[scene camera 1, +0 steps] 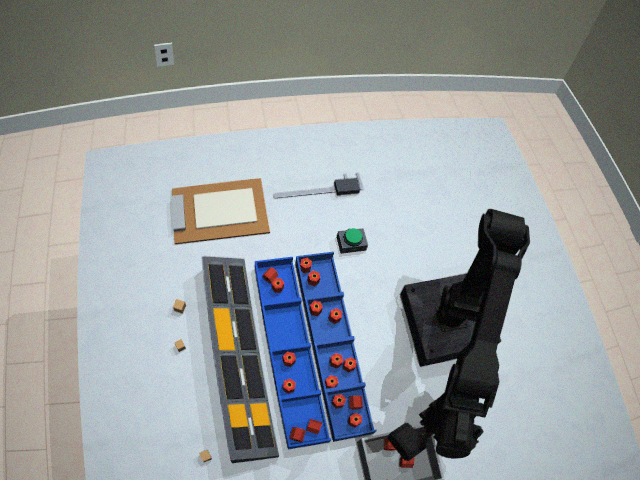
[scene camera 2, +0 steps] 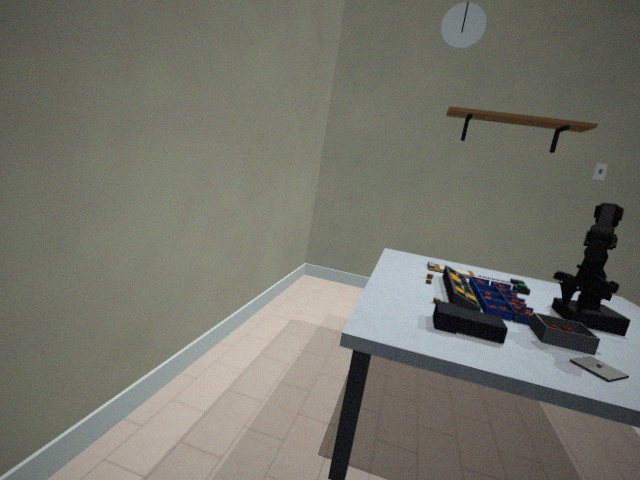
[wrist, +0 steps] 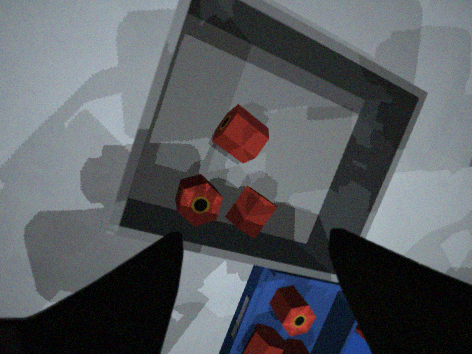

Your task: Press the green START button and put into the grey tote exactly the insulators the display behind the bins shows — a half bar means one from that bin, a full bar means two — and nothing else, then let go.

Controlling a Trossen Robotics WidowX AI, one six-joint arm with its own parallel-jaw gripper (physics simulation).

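The grey tote (scene camera 1: 364,462) (scene camera 2: 563,338) (wrist: 382,160) stands near the front. Three red insulators show inside it in the wrist view: one lying (wrist: 241,134), one hole-up (wrist: 200,200), one lying (wrist: 251,211). My gripper (scene camera 1: 410,441) (wrist: 256,241) is open and empty above the tote. The green START button (scene camera 1: 353,236) stands beyond the bins. The display (scene camera 1: 255,453) shows a full bar (scene camera 1: 223,329) in its second row's left column, and half bars (scene camera 1: 238,415) (scene camera 1: 259,414) in both nearest-row columns; the others are dark. The blue bins (scene camera 1: 285,328) hold insulators; the left column's second bin is empty.
A clipboard (scene camera 1: 224,209) and caliper (scene camera 1: 346,186) lie beyond the bins. Small tan cubes (scene camera 1: 179,305) (scene camera 1: 179,345) (scene camera 1: 205,455) lie left of the display. A black box (scene camera 2: 467,322) and a flat plate (scene camera 2: 599,367) lie near the table's edge in scene camera 2.
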